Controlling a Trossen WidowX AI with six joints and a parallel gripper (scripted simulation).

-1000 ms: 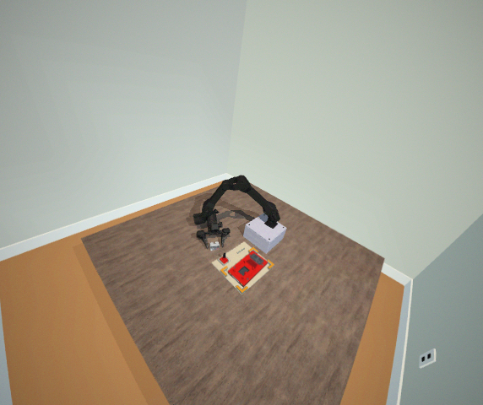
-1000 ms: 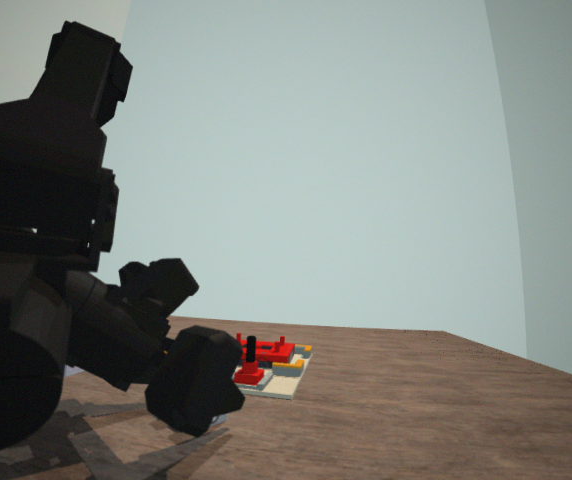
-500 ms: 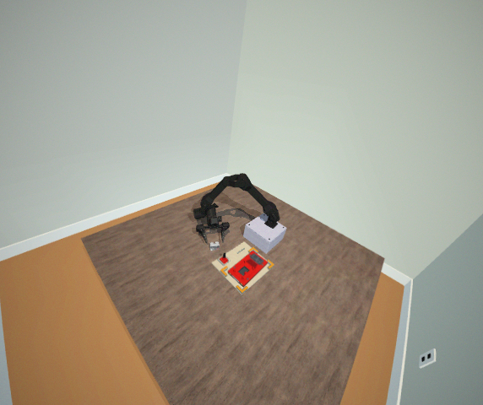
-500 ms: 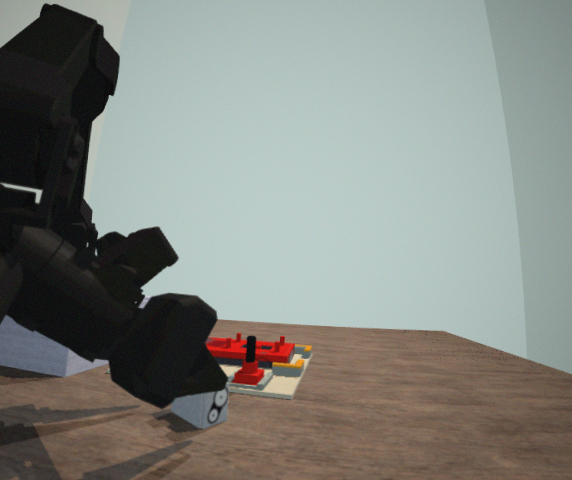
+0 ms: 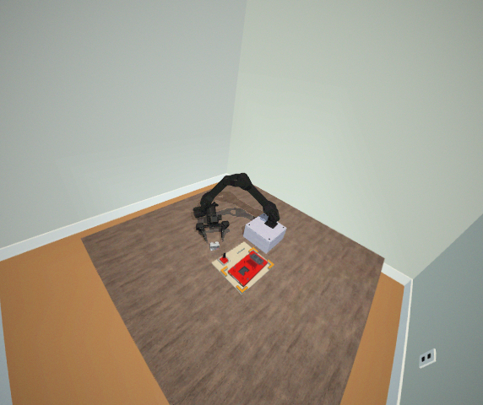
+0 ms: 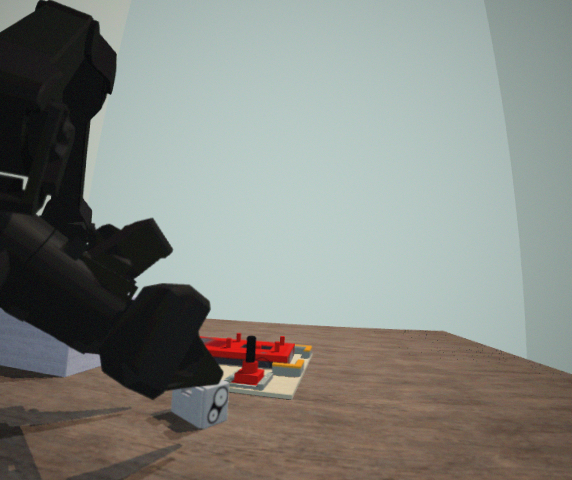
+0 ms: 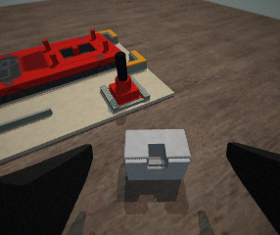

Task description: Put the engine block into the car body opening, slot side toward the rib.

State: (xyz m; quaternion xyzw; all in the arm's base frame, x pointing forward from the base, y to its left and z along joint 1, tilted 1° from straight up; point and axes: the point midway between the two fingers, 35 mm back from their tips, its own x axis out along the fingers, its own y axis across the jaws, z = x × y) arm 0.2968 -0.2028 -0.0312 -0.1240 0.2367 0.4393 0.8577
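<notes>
The engine block is 10 mm ahead of my gripper tip, 10 mm to the left of it and 30 mm below it. Round my gripper tip: black post 40 mm ahead, 110 mm to the left, 10 mm below.
</notes>
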